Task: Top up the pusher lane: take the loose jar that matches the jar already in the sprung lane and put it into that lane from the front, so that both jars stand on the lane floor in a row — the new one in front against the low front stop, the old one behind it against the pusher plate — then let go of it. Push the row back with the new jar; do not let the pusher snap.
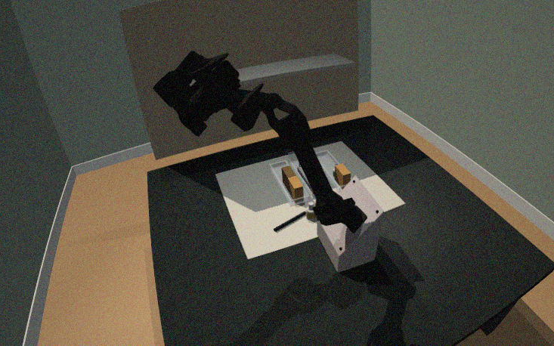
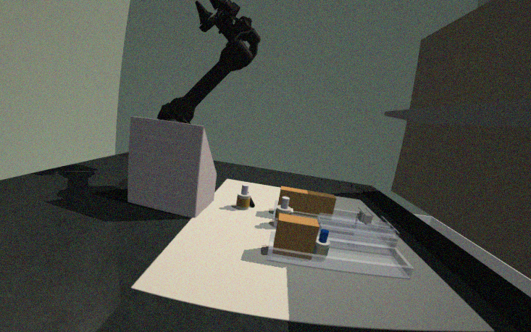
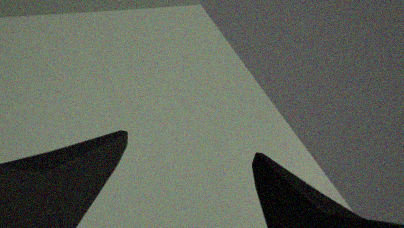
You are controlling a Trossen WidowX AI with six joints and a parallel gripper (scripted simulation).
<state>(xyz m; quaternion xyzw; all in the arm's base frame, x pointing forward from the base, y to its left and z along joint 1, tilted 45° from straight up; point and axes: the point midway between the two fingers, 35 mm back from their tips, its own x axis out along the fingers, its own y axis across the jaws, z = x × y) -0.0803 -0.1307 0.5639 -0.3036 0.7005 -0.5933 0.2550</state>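
My gripper tip is now 29 cm short of the black stick, 16 cm to the left of it and 67 cm above it. From my gripper tip the other things lie so: blue-capped jar: 46 cm ahead, 44 cm to the right, 64 cm below; then shelf: 91 cm ahead, 29 cm to the right, 30 cm below.
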